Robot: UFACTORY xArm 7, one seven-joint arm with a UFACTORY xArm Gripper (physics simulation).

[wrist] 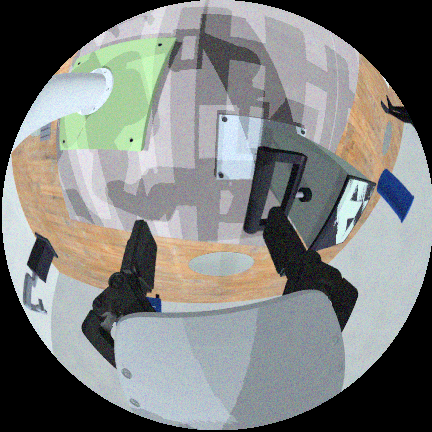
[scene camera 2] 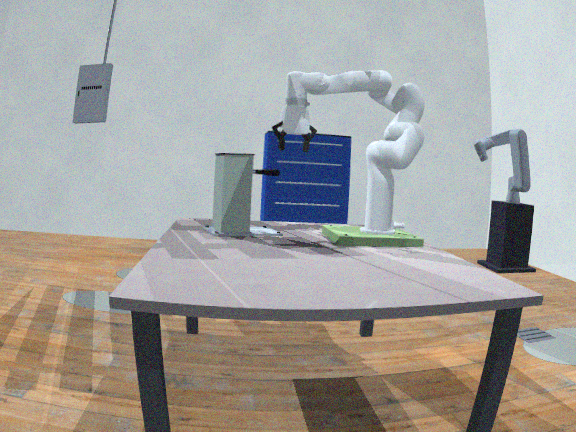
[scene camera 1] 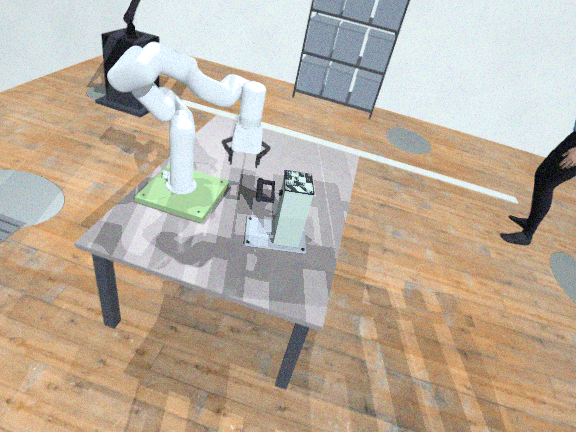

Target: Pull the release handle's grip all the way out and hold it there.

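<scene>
The release handle's black rectangular grip (scene camera 1: pixel 259 190) (scene camera 2: pixel 270 173) (wrist: pixel 255 192) sticks out from the side of a pale green upright housing (scene camera 1: pixel 292 215) (scene camera 2: pixel 233 195) (wrist: pixel 320 167), with a short rod and dark knob between them. The housing stands on a light metal base plate (scene camera 1: pixel 257 233) (wrist: pixel 235 150). My gripper (scene camera 1: pixel 244 164) (scene camera 2: pixel 294 149) (wrist: pixel 208 227) is open and empty, above the grip and offset toward the arm's base in the scene camera 2 view. In the wrist view the right fingertip overlaps the grip's lower end; the scene camera 2 view shows a gap between them.
The arm stands on a green base board (scene camera 1: pixel 210 205) (scene camera 2: pixel 375 240) (wrist: pixel 107 130) on the table (scene camera 1: pixel 300 295) (scene camera 2: pixel 325 285). A blue cabinet (scene camera 2: pixel 310 175) stands behind the table. A shelf rack (scene camera 1: pixel 385 75) and a person (scene camera 1: pixel 542 195) are farther off.
</scene>
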